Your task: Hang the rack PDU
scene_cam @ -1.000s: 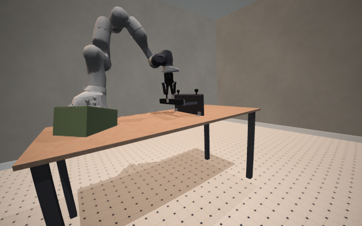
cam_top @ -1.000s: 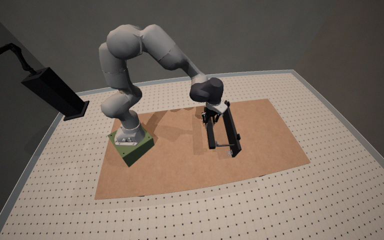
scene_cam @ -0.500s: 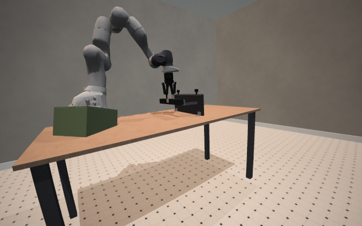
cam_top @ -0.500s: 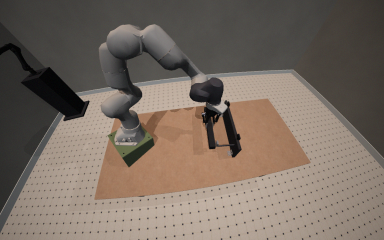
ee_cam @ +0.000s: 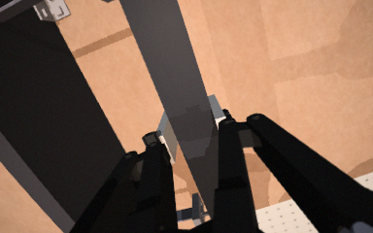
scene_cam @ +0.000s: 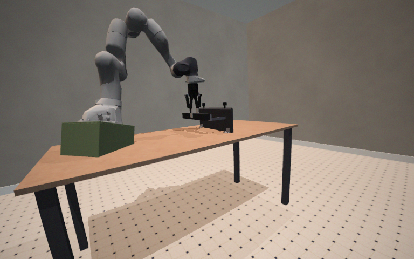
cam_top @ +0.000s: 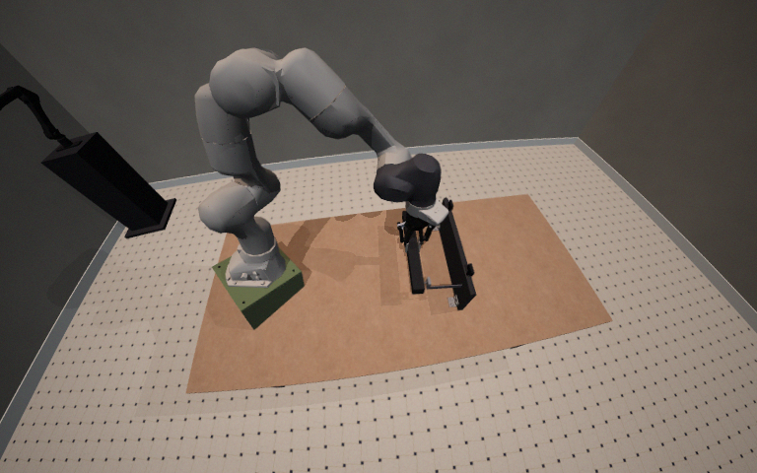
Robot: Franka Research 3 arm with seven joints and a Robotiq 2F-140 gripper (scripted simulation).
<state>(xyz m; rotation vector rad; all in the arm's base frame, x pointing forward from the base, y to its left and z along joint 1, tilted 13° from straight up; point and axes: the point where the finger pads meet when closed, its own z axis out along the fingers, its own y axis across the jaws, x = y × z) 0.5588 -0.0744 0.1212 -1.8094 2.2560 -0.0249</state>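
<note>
Now: hand 2 cm short of the rack PDU and 2 cm above it. Also, from my hand: black upright panel (17 cm ahead, 6 cm below, 3 cm to the right).
</note>
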